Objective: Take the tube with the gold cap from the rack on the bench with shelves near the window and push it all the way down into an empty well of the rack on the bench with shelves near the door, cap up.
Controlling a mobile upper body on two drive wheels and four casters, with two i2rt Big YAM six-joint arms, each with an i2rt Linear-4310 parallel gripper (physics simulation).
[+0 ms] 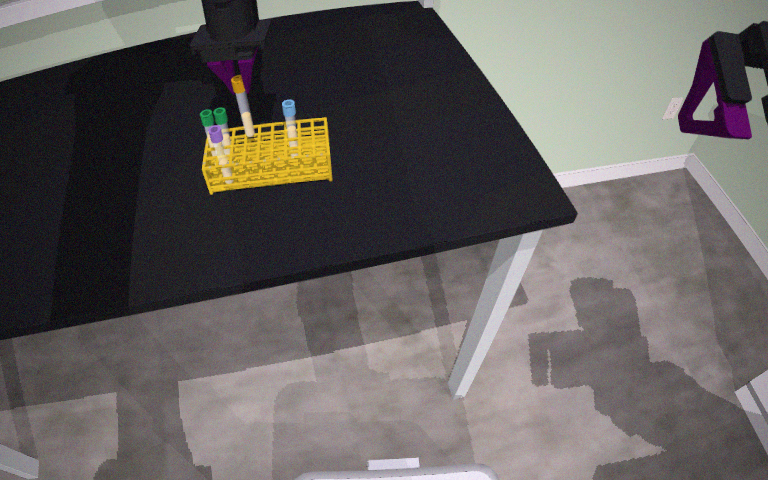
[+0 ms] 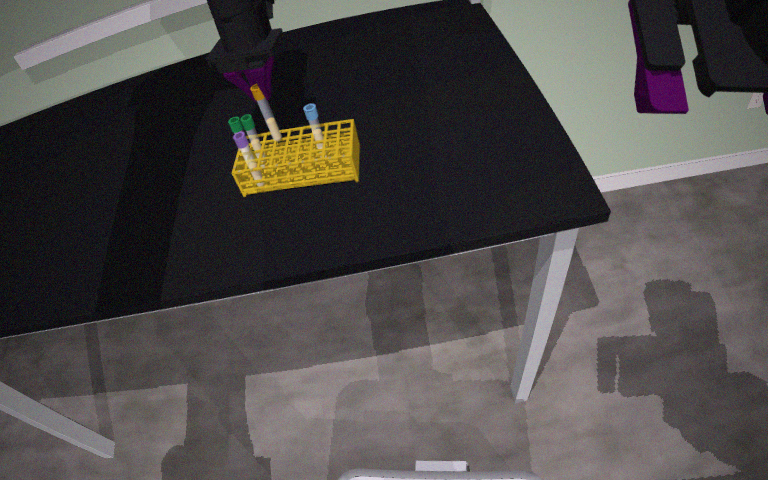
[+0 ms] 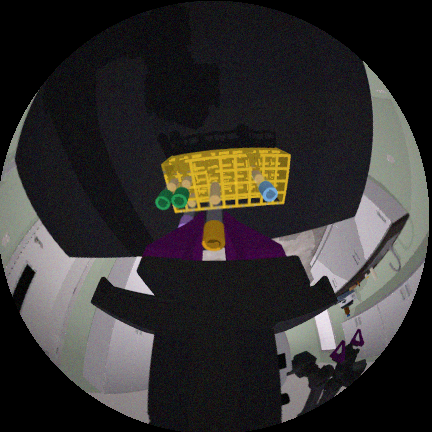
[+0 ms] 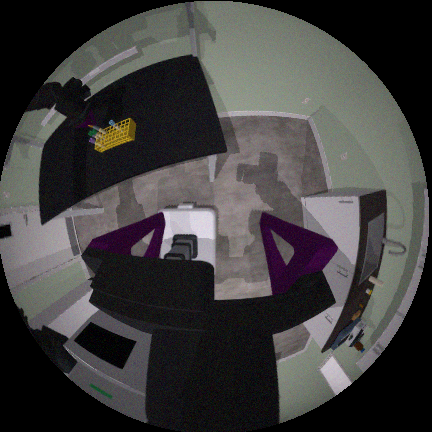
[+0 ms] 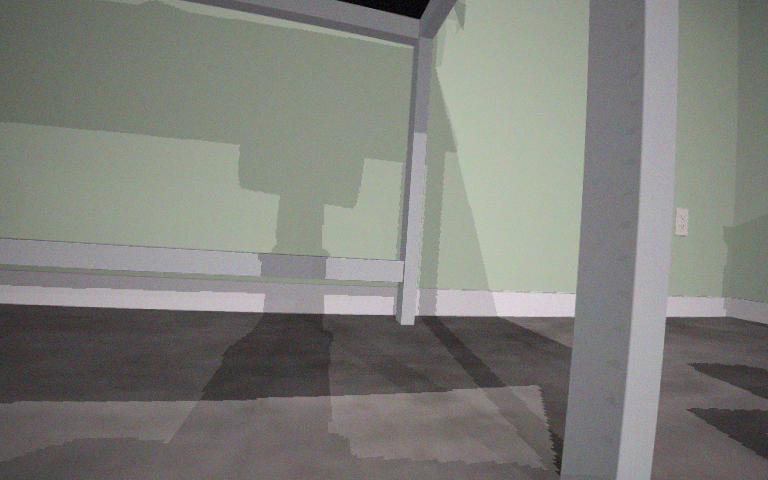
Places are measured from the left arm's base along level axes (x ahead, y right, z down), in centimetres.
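Pixels of known places: left gripper, between the fingertips: (image 1: 241,91) (image 2: 262,98) (image 3: 213,217) (image 4: 93,124); right gripper, between the fingertips: (image 1: 727,127) (image 2: 704,103) (image 3: 351,334) (image 4: 212,217); right arm's base, origin of its link: (image 3: 306,366).
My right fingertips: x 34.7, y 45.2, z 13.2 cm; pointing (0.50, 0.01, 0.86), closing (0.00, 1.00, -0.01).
Ahead of a thing's pixels: the offset from my right fingertips to its middle. "spot": to the spot under its first point. Level surfaces: height alone.
My left gripper (image 1: 236,83) (image 2: 257,90) (image 3: 213,217) is shut on the tube with the gold cap {dy -45.7, dx +33.1, dz +24.1 cm} (image 1: 244,106) (image 2: 266,110) (image 3: 214,231), gripping it near the cap. The tube is close to upright, cap up, far higher than the tubes in the yellow rack {dy -43.4, dx +32.8, dz +33.6 cm} (image 1: 330,164) (image 2: 356,152) (image 3: 227,151) (image 4: 131,130). Its lower end is at the rack's top grid, in the row nearest the wall; whether it has entered a well I cannot tell. My right gripper (image 2: 713,106) (image 4: 212,217) is open and empty, away from the bench, high above the floor.
Two green-capped tubes {spot: dy -51.0, dx +33.1, dz +25.1 cm} (image 1: 212,116) and a purple-capped tube {spot: dy -49.4, dx +28.3, dz +24.7 cm} (image 1: 215,134) stand at the rack's left end, a blue-capped tube {spot: dy -39.1, dx +33.4, dz +24.8 cm} (image 1: 288,108) towards its right. The rack stands on the black bench {dz +36.4 cm} (image 1: 396,169). A bench leg (image 1: 498,316) (image 5: 611,237) is close. A counter with a sink (image 4: 372,245) stands right.
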